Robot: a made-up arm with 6 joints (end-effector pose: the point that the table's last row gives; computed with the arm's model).
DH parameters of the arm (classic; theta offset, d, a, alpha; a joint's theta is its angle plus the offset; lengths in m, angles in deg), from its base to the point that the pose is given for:
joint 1: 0 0.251 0 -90
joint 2: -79.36 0 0.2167 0
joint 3: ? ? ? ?
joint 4: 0 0.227 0 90
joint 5: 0 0 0.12 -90
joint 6: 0 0.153 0 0
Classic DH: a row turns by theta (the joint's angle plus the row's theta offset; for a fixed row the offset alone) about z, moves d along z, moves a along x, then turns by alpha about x.
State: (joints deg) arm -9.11 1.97 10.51 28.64 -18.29 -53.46
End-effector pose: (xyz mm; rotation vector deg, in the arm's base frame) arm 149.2 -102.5 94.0 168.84 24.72 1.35
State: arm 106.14 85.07 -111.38 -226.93 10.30 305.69
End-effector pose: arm -42.7 386.0 -133.1 -141.89 -36.92 11.66
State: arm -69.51 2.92 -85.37 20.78 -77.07 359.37
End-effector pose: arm 19.3 -230.0 656.4 5.74 -33.57 108.14
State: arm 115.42 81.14 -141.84 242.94 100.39 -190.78
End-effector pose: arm -100.5 568.6 201.7 -67.77 13.14 -88.49
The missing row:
joint 3: 79.36 0 0.051 -90
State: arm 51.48 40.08 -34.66 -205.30 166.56 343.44
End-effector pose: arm 164.3 310.9 264.8 -12.31 14.94 59.95
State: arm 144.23 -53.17 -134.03 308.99 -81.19 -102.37
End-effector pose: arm 182.2 -293.7 521.7 21.95 -113.82 123.89
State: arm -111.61 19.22 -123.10 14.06 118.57 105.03
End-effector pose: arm -101.0 -381.5 370.0 44.73 158.68 20.10
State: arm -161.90 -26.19 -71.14 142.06 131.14 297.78
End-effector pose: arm -87.2 -154.1 689.9 78.13 1.99 131.15
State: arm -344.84 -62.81 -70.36 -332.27 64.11 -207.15
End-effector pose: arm 123.4 74.5 640.9 -43.30 98.48 23.94
